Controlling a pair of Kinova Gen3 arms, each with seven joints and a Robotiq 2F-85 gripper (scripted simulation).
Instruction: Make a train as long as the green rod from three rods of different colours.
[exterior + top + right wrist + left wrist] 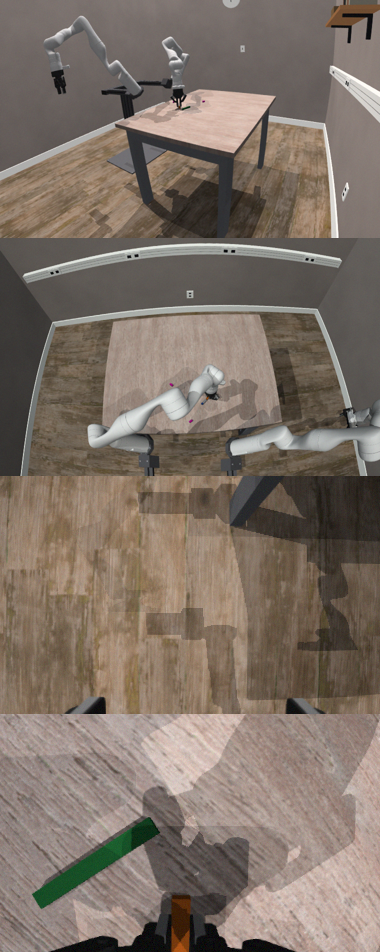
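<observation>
The orange rod is 2 cm below my left hand. Also, from my left hand: grey rod (3 cm to the left, 3 cm behind, 2 cm below); then blue rod (4 cm to the left, 4 cm behind, 2 cm below); then green rod (6 cm ahead, 2 cm below, 1 cm to the left).
</observation>
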